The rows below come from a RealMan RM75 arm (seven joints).
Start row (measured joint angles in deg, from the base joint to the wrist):
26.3 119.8 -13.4 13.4 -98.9 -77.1 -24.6
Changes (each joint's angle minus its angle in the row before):
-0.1 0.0 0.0 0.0 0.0 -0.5 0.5
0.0 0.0 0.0 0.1 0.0 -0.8 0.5
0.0 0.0 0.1 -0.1 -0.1 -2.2 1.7
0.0 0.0 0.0 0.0 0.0 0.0 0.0
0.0 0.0 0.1 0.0 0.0 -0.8 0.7
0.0 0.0 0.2 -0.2 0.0 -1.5 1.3
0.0 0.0 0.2 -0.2 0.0 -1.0 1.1
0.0 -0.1 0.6 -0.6 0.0 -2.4 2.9
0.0 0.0 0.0 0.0 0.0 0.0 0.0
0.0 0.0 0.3 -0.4 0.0 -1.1 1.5
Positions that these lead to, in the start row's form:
26.2 119.8 -13.4 13.4 -98.9 -77.6 -24.1
26.2 119.8 -13.4 13.5 -98.9 -78.4 -23.6
26.2 119.8 -13.3 13.4 -99.0 -80.6 -21.9
26.2 119.8 -13.3 13.4 -99.0 -80.6 -21.9
26.2 119.8 -13.2 13.4 -99.0 -81.4 -21.2
26.2 119.8 -13.0 13.2 -99.0 -82.9 -19.9
26.2 119.8 -12.8 13.0 -99.0 -83.9 -18.8
26.2 119.7 -12.2 12.4 -99.0 -86.3 -15.9
26.2 119.7 -12.2 12.4 -99.0 -86.3 -15.9
26.2 119.7 -11.9 12.0 -99.0 -87.4 -14.4

